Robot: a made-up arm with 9 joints. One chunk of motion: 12 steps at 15 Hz.
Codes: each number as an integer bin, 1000 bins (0 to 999) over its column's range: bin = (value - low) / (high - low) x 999, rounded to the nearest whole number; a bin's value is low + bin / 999 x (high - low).
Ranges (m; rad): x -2..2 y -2..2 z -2..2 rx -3.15..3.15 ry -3.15..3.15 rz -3.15..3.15
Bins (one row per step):
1: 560 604 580 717 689 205
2: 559 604 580 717 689 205
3: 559 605 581 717 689 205
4: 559 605 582 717 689 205
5: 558 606 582 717 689 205
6: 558 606 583 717 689 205
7: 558 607 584 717 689 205
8: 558 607 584 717 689 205
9: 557 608 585 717 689 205
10: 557 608 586 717 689 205
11: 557 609 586 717 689 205
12: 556 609 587 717 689 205
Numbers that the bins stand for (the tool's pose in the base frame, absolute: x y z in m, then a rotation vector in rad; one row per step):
1: 0.2422 0.4184 0.3223 1.3716 1.1950 -1.8572
2: 0.2382 0.4184 0.3223 1.3716 1.1950 -1.8572
3: 0.2382 0.4224 0.3263 1.3716 1.1950 -1.8572
4: 0.2382 0.4224 0.3303 1.3716 1.1950 -1.8572
5: 0.2342 0.4264 0.3303 1.3716 1.1950 -1.8572
6: 0.2342 0.4264 0.3343 1.3716 1.1950 -1.8572
7: 0.2342 0.4304 0.3383 1.3716 1.1950 -1.8572
8: 0.2342 0.4304 0.3383 1.3716 1.1950 -1.8572
9: 0.2302 0.4344 0.3423 1.3716 1.1950 -1.8572
10: 0.2302 0.4344 0.3463 1.3716 1.1950 -1.8572
11: 0.2302 0.4384 0.3463 1.3716 1.1950 -1.8572
12: 0.2262 0.4384 0.3504 1.3716 1.1950 -1.8572

